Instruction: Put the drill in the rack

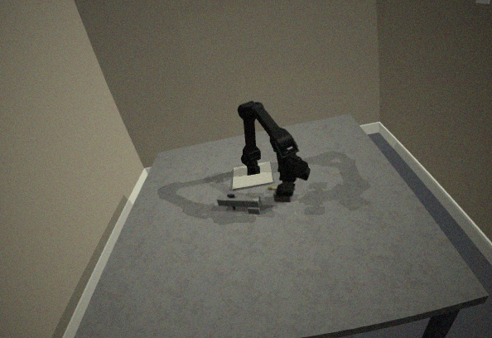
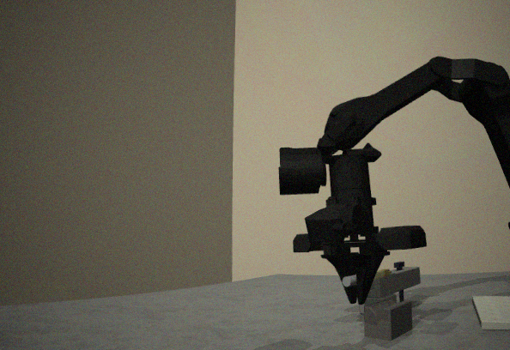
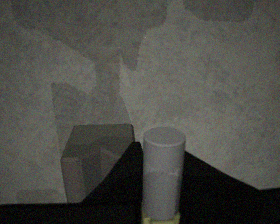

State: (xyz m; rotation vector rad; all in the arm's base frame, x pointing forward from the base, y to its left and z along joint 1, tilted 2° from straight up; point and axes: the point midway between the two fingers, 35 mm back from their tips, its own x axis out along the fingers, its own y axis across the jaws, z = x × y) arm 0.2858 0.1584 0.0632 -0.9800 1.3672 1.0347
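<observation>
The drill is 40 mm to the right of my gripper tip, 30 mm above it and 10 mm behind it. Round my gripper tip: grey fixture (210 mm to the right, 10 mm behind); small dark key (250 mm to the right, 20 mm behind, 10 mm above); dark rack (40 mm behind, 30 mm to the right, 30 mm below).
</observation>
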